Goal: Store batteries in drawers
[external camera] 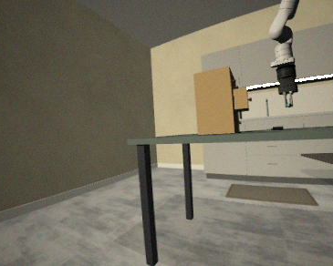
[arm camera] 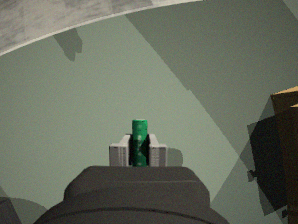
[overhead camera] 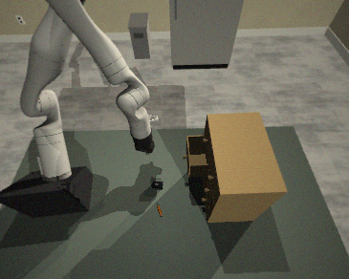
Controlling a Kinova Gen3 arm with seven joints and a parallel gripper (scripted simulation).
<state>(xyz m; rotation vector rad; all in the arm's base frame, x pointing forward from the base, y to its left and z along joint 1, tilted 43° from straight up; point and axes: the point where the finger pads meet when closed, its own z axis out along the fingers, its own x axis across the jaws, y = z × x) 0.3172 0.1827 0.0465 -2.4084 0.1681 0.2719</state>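
Right now my hand is 120 mm to the left of the small black block, 110 mm above it and 50 mm short of it. The rest, counted from my hand: thin orange battery 240 mm to the right, 110 mm below, 60 mm ahead; green battery 10 mm below.
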